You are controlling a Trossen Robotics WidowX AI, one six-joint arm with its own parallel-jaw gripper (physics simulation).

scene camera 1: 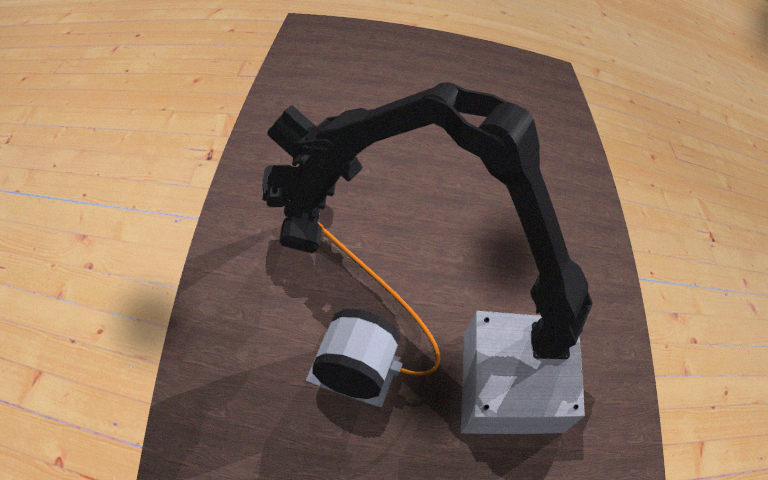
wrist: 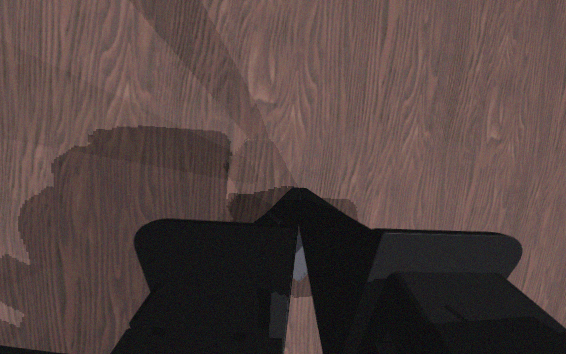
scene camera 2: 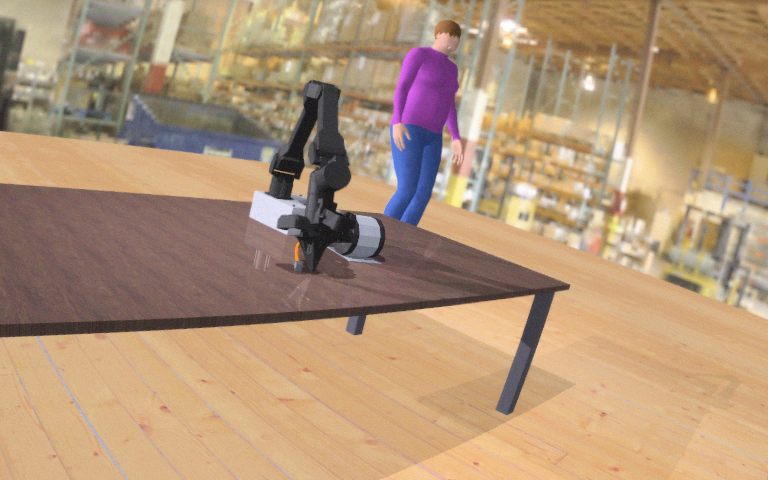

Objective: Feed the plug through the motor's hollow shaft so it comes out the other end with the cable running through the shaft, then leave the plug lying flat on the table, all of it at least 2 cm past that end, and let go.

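Places are measured from the arm's base along level axes (x back, y right, z up), in millimetres.
Pixels of known places: gripper, fingertip midpoint: (wrist: 298, 195) (scene camera 2: 311, 270); arm's base at its link origin: (scene camera 1: 550, 341) (scene camera 2: 278, 196).
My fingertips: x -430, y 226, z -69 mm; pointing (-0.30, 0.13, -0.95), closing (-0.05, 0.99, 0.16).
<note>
For each thing: its top centre in the pictures, then the offset to it from my fingertips. "spot": a spot on its surface instead. Level surfaces: height alone.
- grey plug at its top centre: (wrist: 308, 256) (scene camera 2: 299, 262) dy +8, dx +34, dz +6 mm
- orange cable at a spot on its surface: (scene camera 1: 390, 289) spot: dy -112, dx +180, dz -2 mm
- motor at its top centre: (scene camera 1: 361, 340) (scene camera 2: 362, 216) dy -266, dx +137, dz +94 mm
- dark tabletop at its surface level: dz -8 mm
My gripper (scene camera 2: 312, 269) (wrist: 298, 195) is shut and empty, its fingertips together low at the tabletop. The grey plug (scene camera 2: 297, 266) is beside the closed fingers in the second scene view. A sliver of the plug (wrist: 300, 267) shows through the gap behind the tips in the wrist view; the arm hides it in the first scene view. The orange cable (scene camera 1: 390, 289) (scene camera 2: 297, 250) curves from near the gripper to a small grey stub on the motor's side. The motor (scene camera 1: 359, 345) (scene camera 2: 369, 236), a pale cylinder with black end caps, lies on its side. I cannot make out its shaft opening.
The light grey base box (scene camera 1: 523, 390) (scene camera 2: 266, 212) carries the arm and stands to the right of the motor in the first scene view. The cable's bend passes between motor and box. The dark tabletop (scene camera 1: 396, 45) (scene camera 2: 141, 254) has its edge beyond the gripper. A person (scene camera 2: 427, 90) stands behind the table.
</note>
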